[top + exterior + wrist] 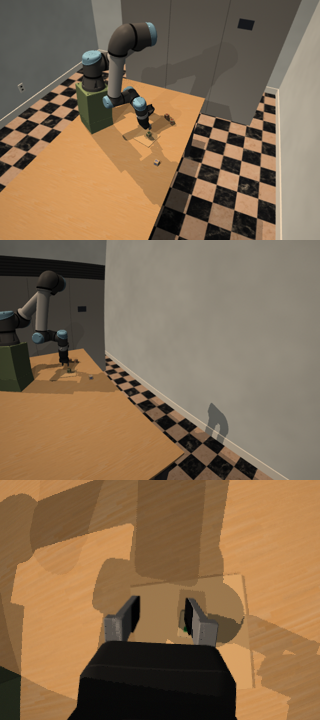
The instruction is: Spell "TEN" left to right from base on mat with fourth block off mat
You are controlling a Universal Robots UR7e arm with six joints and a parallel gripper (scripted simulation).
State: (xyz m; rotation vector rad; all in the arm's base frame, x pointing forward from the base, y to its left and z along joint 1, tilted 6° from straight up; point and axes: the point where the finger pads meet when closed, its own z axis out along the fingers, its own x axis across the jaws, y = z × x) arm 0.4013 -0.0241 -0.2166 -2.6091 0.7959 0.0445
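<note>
Now: the mat 8 cm below my hand and 4 cm to the right of it.
</note>
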